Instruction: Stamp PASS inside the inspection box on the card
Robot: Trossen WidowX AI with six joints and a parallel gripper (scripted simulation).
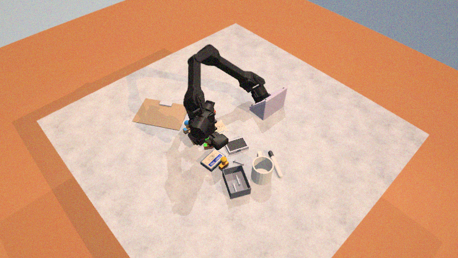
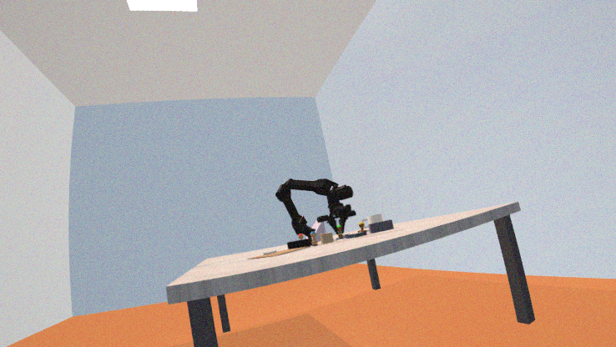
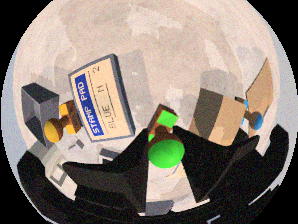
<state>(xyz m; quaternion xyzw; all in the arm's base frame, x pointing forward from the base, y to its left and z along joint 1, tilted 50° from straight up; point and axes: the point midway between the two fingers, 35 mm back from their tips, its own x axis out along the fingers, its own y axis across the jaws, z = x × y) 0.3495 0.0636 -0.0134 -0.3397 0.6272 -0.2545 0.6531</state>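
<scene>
Right now the ink pad is 10 cm behind my gripper tip, 6 cm to the left of it and 2 cm below it. The rest, counted from my gripper tip: green-knobbed stamp right at my gripper tip; cardboard box 7 cm to the right, 1 cm below, 1 cm ahead; yellow-knobbed stamp 11 cm to the left, 1 cm below, 1 cm ahead.
</scene>
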